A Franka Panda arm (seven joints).
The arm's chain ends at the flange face. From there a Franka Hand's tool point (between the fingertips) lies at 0.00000 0.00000 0.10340 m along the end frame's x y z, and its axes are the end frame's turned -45 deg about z.
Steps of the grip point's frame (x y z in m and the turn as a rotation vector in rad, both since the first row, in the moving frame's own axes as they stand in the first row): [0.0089, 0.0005, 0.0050, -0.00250, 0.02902, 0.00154]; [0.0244, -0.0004, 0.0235, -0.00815, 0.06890, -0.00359]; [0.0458, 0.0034, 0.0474, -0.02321, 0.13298, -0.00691]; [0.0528, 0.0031, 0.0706, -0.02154, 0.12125, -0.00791]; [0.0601, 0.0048, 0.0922, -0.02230, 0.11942, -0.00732]
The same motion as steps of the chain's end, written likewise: [0.0043, -0.0040, 0.0050, 0.01875, 0.02229, 0.00154]; [0.0113, -0.0131, 0.0237, 0.04296, 0.05448, -0.00359]; [0.0234, -0.0219, 0.0483, 0.07762, 0.11044, -0.00691]; [0.0291, -0.0278, 0.0714, 0.07051, 0.10097, -0.00791]; [0.0356, -0.0320, 0.0930, 0.06867, 0.10021, -0.00732]
